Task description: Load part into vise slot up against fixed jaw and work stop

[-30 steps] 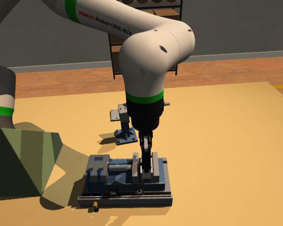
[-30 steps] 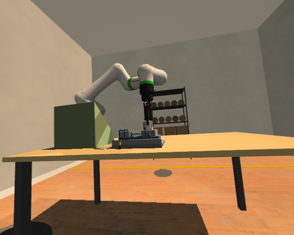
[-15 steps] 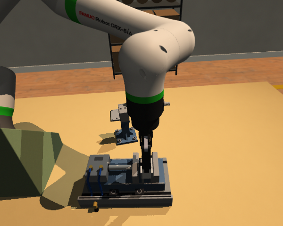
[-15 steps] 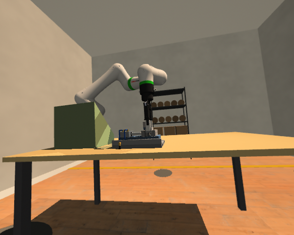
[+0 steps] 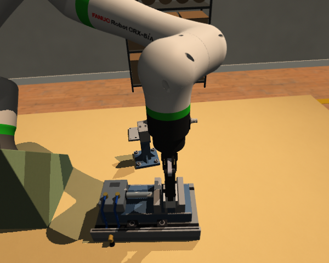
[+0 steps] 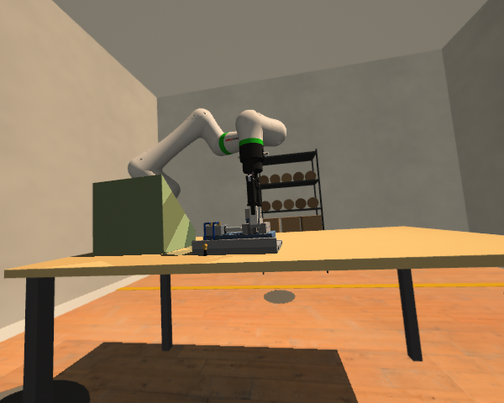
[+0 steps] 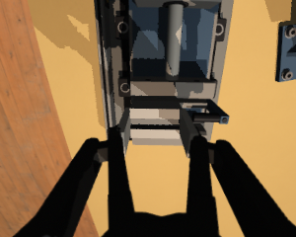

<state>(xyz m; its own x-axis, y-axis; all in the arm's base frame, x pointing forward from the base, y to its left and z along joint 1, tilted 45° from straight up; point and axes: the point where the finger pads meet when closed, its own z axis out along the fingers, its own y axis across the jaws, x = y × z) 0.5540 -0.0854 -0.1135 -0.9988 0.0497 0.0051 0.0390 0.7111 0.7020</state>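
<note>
My hand is 20 mm above the part. Also, from my hand: moving jaw: 50 mm below, 40 mm behind, 20 mm to the left; then fixed jaw: 50 mm below, 30 mm ahead, 20 mm to the left; then work stop: 70 mm to the left, 30 mm below.
</note>
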